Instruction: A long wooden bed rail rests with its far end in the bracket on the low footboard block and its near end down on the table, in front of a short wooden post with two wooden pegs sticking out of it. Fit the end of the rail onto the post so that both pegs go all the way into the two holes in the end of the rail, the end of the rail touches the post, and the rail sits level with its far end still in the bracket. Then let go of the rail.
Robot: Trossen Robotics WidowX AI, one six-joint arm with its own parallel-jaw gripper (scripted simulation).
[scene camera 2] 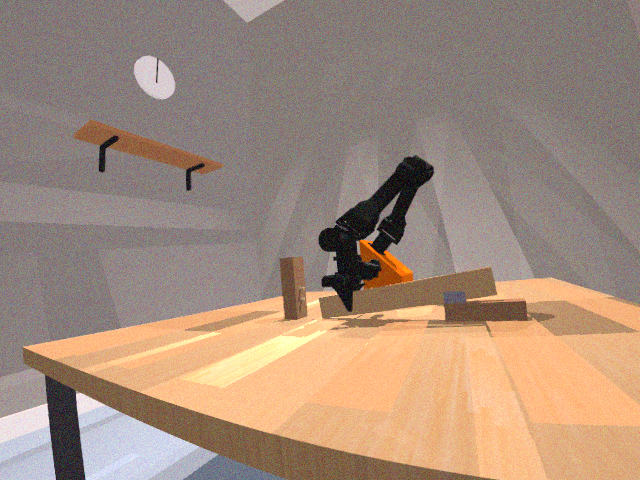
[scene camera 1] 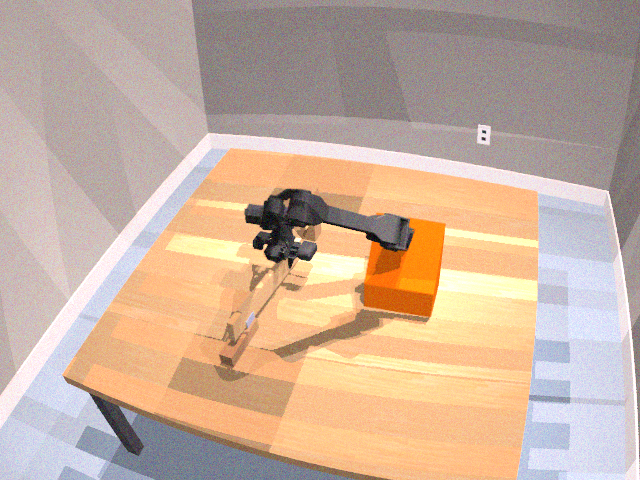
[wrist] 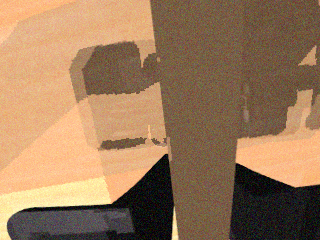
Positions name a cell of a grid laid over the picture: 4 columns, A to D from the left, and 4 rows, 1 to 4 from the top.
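I can see my gripper in the wrist view (C3), and my gripper is there in scene camera 1 (B3) and in scene camera 2 (C3) too.
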